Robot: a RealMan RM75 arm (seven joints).
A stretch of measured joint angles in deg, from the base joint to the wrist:
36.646 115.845 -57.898 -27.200 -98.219 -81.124 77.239
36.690 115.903 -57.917 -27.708 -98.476 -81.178 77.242
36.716 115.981 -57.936 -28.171 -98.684 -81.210 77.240
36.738 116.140 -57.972 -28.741 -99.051 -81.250 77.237
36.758 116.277 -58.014 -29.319 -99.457 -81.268 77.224
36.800 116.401 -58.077 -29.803 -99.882 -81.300 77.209
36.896 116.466 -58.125 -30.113 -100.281 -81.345 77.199
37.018 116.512 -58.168 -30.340 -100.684 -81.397 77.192
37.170 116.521 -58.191 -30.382 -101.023 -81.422 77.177
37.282 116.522 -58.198 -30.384 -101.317 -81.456 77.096
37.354 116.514 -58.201 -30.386 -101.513 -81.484 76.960
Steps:
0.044 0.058 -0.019 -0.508 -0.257 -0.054 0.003
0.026 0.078 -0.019 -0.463 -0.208 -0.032 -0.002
0.022 0.159 -0.036 -0.570 -0.367 -0.040 -0.003
0.020 0.137 -0.042 -0.578 -0.406 -0.018 -0.013
0.042 0.124 -0.063 -0.484 -0.425 -0.032 -0.015
0.096 0.065 -0.048 -0.310 -0.399 -0.045 -0.010
0.122 0.046 -0.043 -0.227 -0.403 -0.052 -0.007
0.152 0.009 -0.023 -0.042 -0.339 -0.025 -0.015
0.112 0.001 -0.007 -0.002 -0.294 -0.034 -0.081
0.072 -0.008 -0.003 -0.002 -0.196 -0.028 -0.136

